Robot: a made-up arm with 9 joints. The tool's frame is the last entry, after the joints.
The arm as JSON. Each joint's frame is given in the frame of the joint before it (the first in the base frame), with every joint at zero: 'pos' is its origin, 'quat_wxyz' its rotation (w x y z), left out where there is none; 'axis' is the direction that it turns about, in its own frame. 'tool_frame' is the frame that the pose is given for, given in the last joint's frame.
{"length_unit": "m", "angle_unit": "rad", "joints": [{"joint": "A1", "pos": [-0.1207, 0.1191, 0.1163], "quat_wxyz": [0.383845, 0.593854, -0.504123, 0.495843], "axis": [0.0, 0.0, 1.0]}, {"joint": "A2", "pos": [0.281, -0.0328, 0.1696], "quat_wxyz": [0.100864, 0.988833, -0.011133, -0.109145], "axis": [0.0, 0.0, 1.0]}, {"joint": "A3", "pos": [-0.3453, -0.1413, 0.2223], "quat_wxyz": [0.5, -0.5, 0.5, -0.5], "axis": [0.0, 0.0, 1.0]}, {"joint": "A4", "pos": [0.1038, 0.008, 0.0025], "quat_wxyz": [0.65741, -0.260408, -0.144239, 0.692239], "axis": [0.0, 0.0, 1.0]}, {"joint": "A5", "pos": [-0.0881, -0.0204, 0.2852], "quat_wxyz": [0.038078, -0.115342, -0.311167, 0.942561], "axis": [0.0, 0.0, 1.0]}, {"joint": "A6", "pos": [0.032, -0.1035, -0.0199], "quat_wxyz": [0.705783, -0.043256, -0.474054, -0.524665], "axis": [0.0, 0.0, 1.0]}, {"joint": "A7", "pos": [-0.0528, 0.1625, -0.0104], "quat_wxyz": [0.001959, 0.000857, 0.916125, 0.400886], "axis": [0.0, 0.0, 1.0]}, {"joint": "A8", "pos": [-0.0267, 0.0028, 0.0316], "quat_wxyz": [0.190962, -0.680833, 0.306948, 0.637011], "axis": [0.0, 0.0, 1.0]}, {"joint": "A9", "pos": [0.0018, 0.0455, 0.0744], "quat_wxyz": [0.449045, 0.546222, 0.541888, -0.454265], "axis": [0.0, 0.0, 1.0]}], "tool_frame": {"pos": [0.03, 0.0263, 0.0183], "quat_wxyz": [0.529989, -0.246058, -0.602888, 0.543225]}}
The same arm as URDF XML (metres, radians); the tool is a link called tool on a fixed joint. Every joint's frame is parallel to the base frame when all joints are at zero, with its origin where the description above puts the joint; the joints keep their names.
<robot name="arm">
<link name="base_link"/>
<link name="link1"/>
<link name="link2"/>
<link name="link3"/>
<link name="link4"/>
<link name="link5"/>
<link name="link6"/>
<link name="link7"/>
<link name="link8"/>
<link name="link9"/>
<link name="tool"/>
<joint name="A1" type="continuous"><parent link="base_link"/><child link="link1"/><origin xyz="-0.1207 0.1191 0.1163" rpy="0 0 0"/><axis xyz="0.201906 -0.955828 -0.213606"/></joint>
<joint name="A2" type="continuous"><parent link="link1"/><child link="link2"/><origin xyz="0.0664 -0.2169 0.2395" rpy="0 0 0"/><axis xyz="0 1 0"/></joint>
<joint name="A3" type="continuous"><parent link="link2"/><child link="link3"/><origin xyz="-0.1413 0.2223 -0.3453" rpy="0 0 0"/><axis xyz="0 0 1"/></joint>
<joint name="A4" type="continuous"><parent link="link3"/><child link="link4"/><origin xyz="-0.1038 -0.008 0.0025" rpy="0 0 0"/><axis xyz="0.550177 -0.142694 0.822766"/></joint>
<joint name="A5" type="continuous"><parent link="link4"/><child link="link5"/><origin xyz="0.1399 0.0442 0.2608" rpy="0 0 0"/><axis xyz="-0.053498 0.071998 0.995969"/></joint>
<joint name="A6" type="continuous"><parent link="link5"/><child link="link6"/><origin xyz="0.1048 0.0295 -0.0165" rpy="0 0 0"/><axis xyz="-0.595192 -0.577492 0.558793"/></joint>
<joint name="A7" type="continuous"><parent link="link6"/><child link="link7"/><origin xyz="-0.1031 0.1361 0.0122" rpy="0 0 0"/><axis xyz="0.070301 0.990816 -0.115502"/></joint>
<joint name="A8" type="continuous"><parent link="link7"/><child link="link8"/><origin xyz="0.0177 0.0328 0.0182" rpy="0 0 0"/><axis xyz="0 0 1"/></joint>
<joint name="A9" type="continuous"><parent link="link8"/><child link="link9"/><origin xyz="0.0455 0.001 0.0744" rpy="0 0 0"/><axis xyz="-0.981612 -0.050801 -0.184002"/></joint>
<joint name="tool_joint" type="fixed"><parent link="link9"/><child link="tool"/><origin xyz="-0.0111 -0.0269 -0.0329" rpy="0.4734 -0.2442 -1.9707"/></joint>
</robot>

